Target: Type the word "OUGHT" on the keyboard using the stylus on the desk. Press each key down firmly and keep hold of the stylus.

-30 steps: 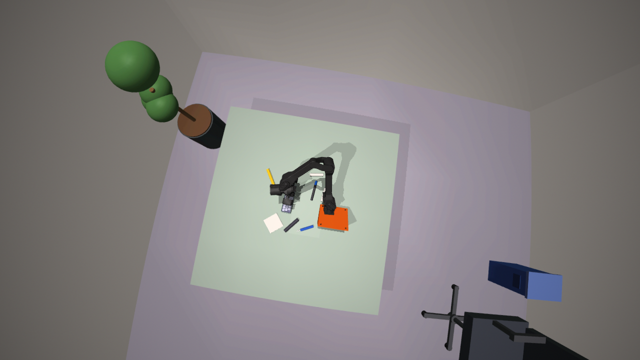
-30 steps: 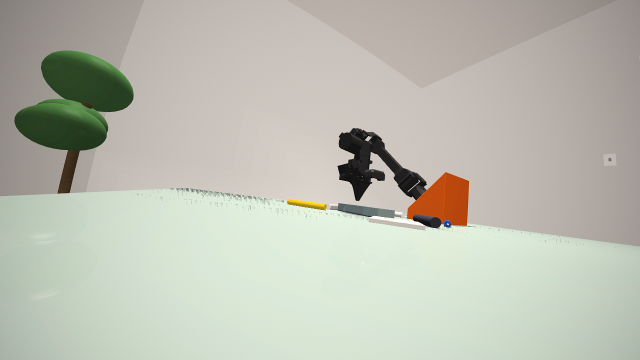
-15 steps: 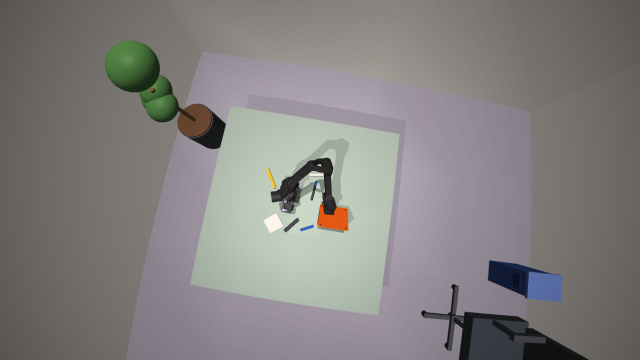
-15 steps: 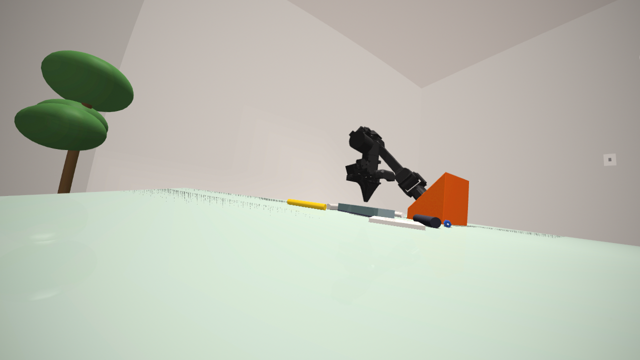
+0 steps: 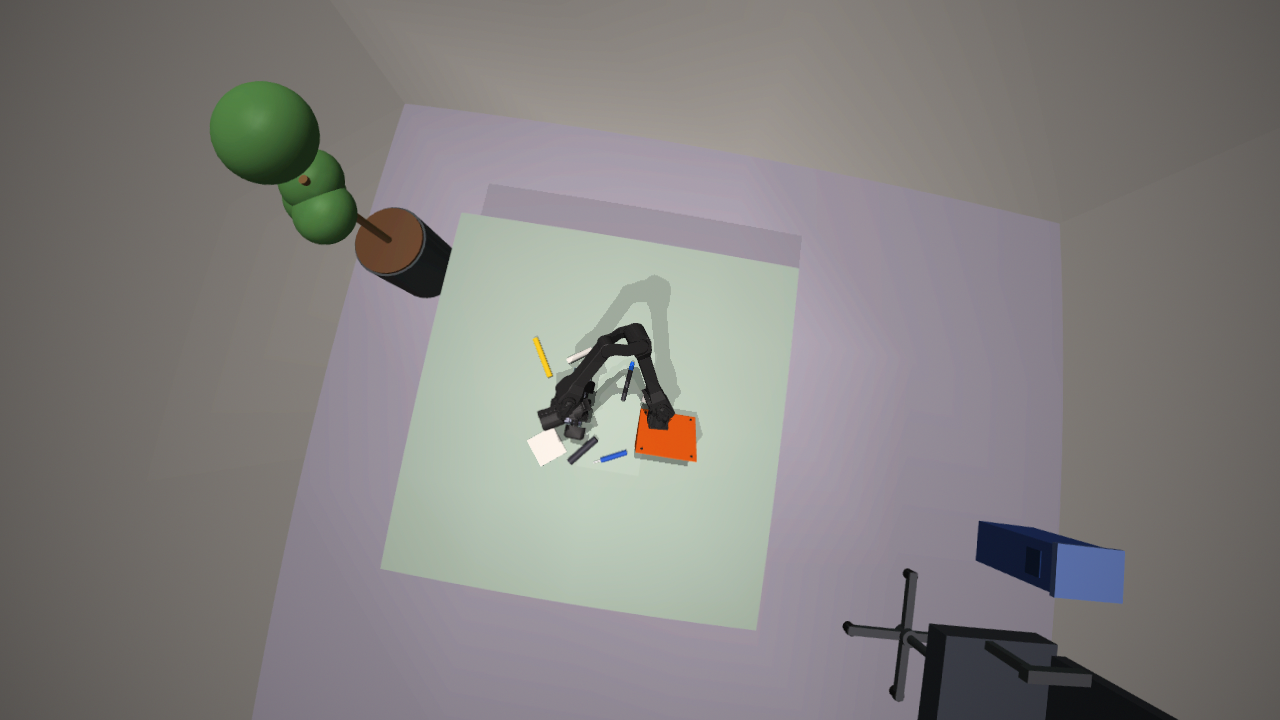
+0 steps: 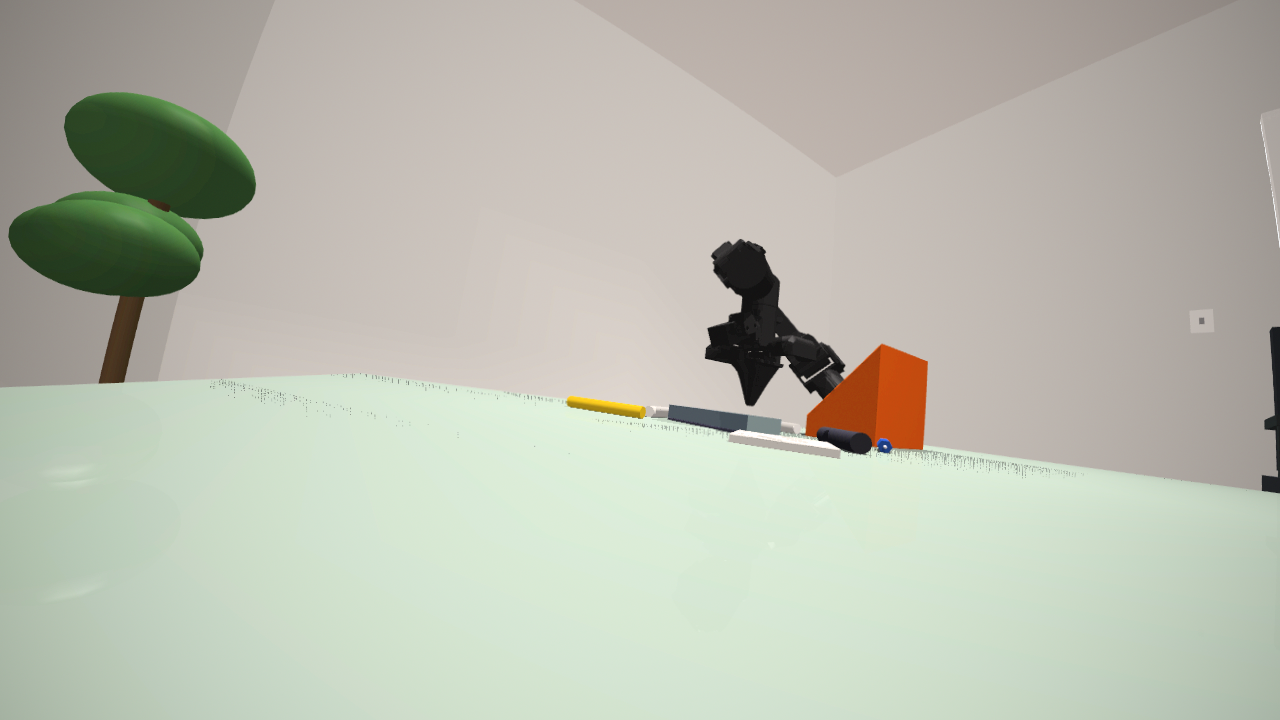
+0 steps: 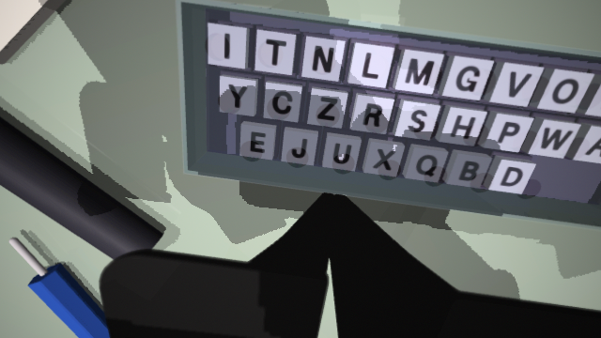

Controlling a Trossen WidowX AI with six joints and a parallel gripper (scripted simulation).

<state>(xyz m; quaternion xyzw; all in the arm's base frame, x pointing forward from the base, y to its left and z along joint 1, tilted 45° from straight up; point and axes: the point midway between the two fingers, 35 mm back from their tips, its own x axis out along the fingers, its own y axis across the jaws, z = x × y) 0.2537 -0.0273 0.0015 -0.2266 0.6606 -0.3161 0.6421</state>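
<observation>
Now: the blue stylus 160 mm to the left of my gripper tip, 90 mm behind it and 30 mm below it. Also, from my gripper tip: yellow pencil 170 mm to the right, 160 mm ahead, 30 mm below; white pad 140 mm to the left, 110 mm ahead, 40 mm below.
</observation>
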